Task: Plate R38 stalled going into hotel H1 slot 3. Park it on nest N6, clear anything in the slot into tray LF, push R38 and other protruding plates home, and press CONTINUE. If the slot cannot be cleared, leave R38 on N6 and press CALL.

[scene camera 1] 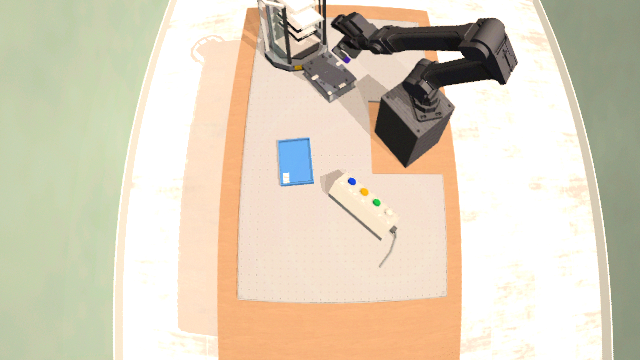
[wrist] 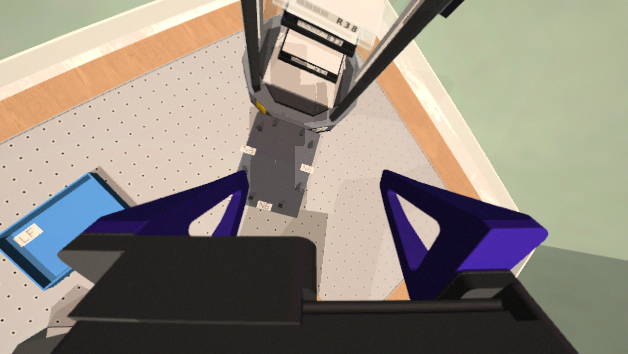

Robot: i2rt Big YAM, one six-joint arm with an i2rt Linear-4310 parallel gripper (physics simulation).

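Places are measured from the arm's base along level axes (x back, y left, z down), in centimetres.
Where they show: gripper, fingertip midpoint: [wrist: 314, 177]; arm's base, origin of the base link: [scene camera 1: 425, 102].
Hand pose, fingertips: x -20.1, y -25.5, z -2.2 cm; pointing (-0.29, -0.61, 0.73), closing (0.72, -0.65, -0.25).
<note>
Each offset is from my fingertips to the top centre of the thing. "spot": to the spot under its first point.
Plate R38 {spot: dx -7.4, dy -9.8, dz -0.3 cm} [wrist: 327, 19], clear-edged and pale with a printed label, sits in hotel H1 {spot: dx -16.8, dy -9.7, dz +5.2 cm} [scene camera 1: 286, 37] [wrist: 253, 50] at the top of the wrist view, above two dark-edged plates. Its far part is cut off, so its depth in the slot cannot be told. Nest N6 {dx -3.8, dy -2.1, dz +18.9 cm} [scene camera 1: 327, 74] [wrist: 274, 172], a dark block with small pegs, stands bare at the hotel's foot. My gripper [scene camera 1: 341, 54] [wrist: 314, 177] is open and empty, in front of the hotel and above the nest's side. Blue tray LF {dx -20.7, dy +27.5, dz +24.8 cm} [scene camera 1: 296, 157] [wrist: 75, 215] holds no plate.
A cream button box {dx -2.5, dy +47.0, dz +18.1 cm} [scene camera 1: 357, 206] with blue, orange, green and white buttons stands right of the tray; its lettering is unreadable. A cable {spot: dx +3.6, dy +62.1, dz +25.9 cm} [scene camera 1: 392, 249] trails from it. The hotel's dark upright posts flank the plates. The arm's black pedestal [scene camera 1: 410, 127] stands right of the nest.
</note>
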